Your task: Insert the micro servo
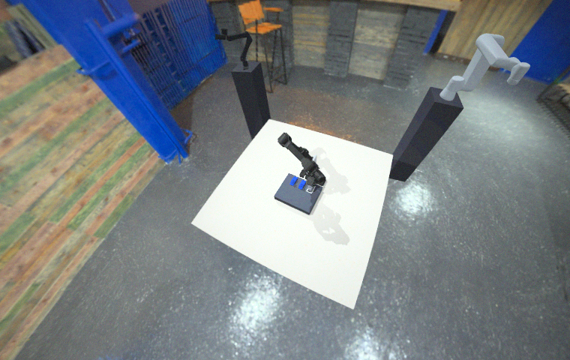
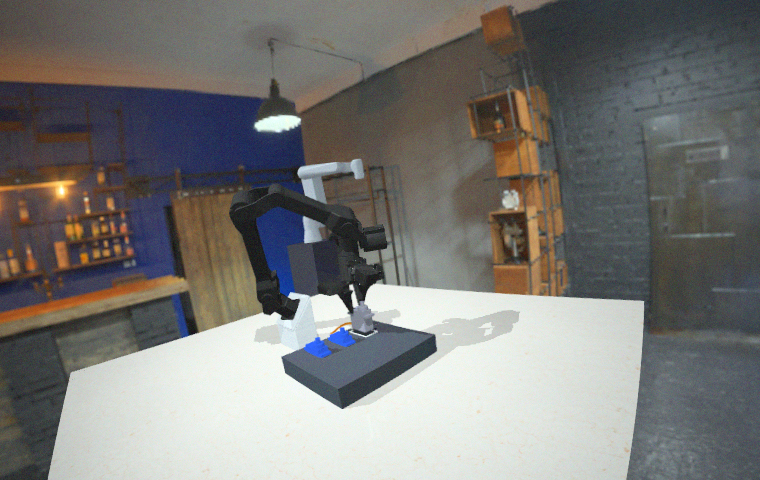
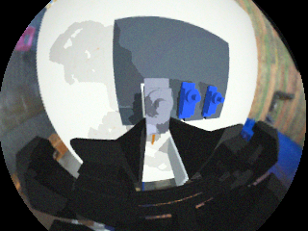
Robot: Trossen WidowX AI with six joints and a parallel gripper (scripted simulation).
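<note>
Now: the dark deck 11 cm ahead of my gripper tip, 10 cm to the right of it and 8 cm below it.
</note>
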